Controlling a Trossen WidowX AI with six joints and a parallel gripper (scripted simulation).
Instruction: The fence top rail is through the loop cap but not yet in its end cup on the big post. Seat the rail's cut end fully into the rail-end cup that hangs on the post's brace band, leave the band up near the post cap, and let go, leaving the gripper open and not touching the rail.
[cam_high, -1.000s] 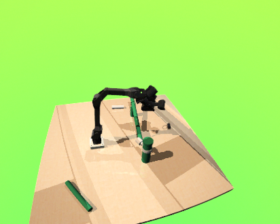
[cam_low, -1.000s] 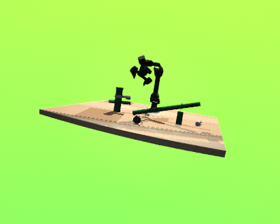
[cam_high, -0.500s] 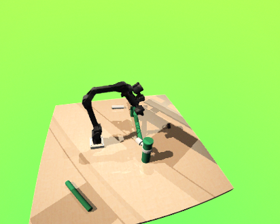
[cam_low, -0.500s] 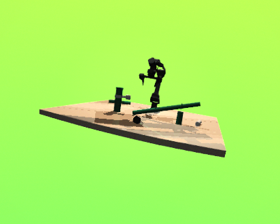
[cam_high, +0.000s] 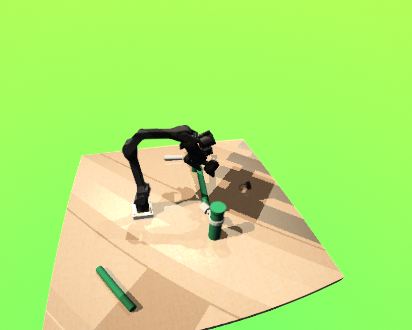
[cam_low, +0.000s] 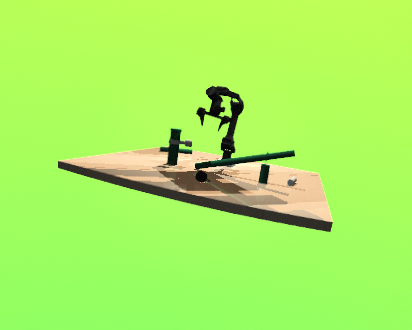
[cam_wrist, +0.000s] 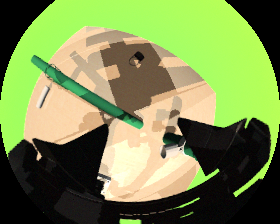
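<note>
The grey rail-end cup is 50 mm behind my gripper tip, 140 mm to the right of it and 100 mm below it. Also, from my gripper tip: green tube 540 mm behind, 330 mm to the right, 210 mm below; then dark part 280 mm ahead, 60 mm to the left, 220 mm below.
</note>
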